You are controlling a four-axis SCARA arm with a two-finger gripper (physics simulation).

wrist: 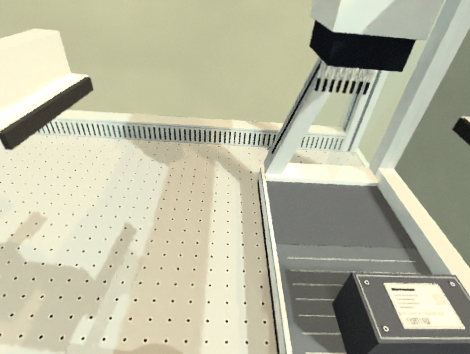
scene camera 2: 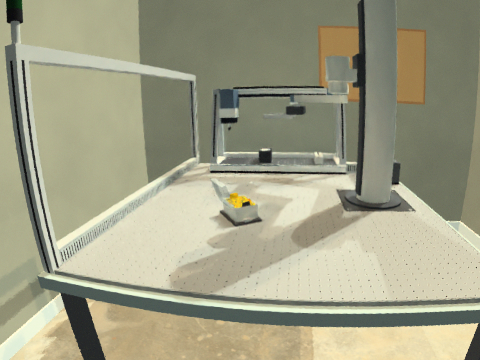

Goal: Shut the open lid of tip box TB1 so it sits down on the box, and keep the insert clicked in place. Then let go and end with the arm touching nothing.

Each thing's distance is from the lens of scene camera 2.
tip box TB1 (scene camera 2: 239, 216): 1.07 m
